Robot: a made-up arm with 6 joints.
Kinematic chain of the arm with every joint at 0, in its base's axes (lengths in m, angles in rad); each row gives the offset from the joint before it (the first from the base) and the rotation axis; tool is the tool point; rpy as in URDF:
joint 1: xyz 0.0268 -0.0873 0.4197 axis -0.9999 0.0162 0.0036
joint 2: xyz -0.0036 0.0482 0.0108 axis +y
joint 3: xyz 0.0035 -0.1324 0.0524 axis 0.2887 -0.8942 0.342
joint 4: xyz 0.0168 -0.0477 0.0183 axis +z
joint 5: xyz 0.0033 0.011 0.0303 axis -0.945 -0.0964 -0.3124
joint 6: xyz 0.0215 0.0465 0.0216 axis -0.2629 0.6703 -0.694
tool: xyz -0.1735 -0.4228 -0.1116 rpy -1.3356 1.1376 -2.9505
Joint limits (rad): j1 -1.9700..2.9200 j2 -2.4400..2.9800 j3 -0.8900..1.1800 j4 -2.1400..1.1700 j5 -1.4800..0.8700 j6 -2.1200..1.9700
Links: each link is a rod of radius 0.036 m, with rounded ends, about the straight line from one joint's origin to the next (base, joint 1, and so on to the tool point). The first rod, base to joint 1, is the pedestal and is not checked.
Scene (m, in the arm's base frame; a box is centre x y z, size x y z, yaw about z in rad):
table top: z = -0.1
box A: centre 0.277 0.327 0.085 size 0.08 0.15 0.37 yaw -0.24
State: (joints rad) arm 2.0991 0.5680 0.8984 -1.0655 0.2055 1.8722
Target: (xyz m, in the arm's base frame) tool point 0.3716 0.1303 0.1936
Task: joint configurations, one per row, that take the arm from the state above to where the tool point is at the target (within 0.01 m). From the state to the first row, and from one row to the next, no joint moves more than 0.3 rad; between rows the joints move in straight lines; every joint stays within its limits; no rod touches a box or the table.
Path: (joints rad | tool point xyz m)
1: 2.1860 0.4990 0.8632 -1.1140 0.2909 1.6190 | -0.0636 0.2795 0.0755
2: 2.2729 0.4299 0.8280 -1.1625 0.3762 1.3657 | -0.1306 0.1789 0.0603
3: 2.3598 0.3609 0.7928 -1.2110 0.4616 1.1125 | -0.1894 0.0885 0.0785
4: 2.4466 0.2918 0.7576 -1.2595 0.5470 0.8593 | -0.2402 0.0193 0.1226
5: 2.5335 0.2228 0.7224 -1.3081 0.6323 0.6060 | -0.2836 -0.0217 0.1823
6: 2.3019 0.4418 0.6693 -1.2974 0.6398 0.8175 | -0.1473 0.0759 0.0862
7: 2.0703 0.6608 0.6163 -1.2867 0.6473 1.0289 | 0.0310 0.1633 0.0739
8: 1.8387 0.8798 0.5632 -1.2761 0.6547 1.2403 | 0.2163 0.1891 0.1254
9: 1.6071 1.0988 0.5102 -1.2654 0.6622 1.4517 | 0.3716 0.1303 0.1936

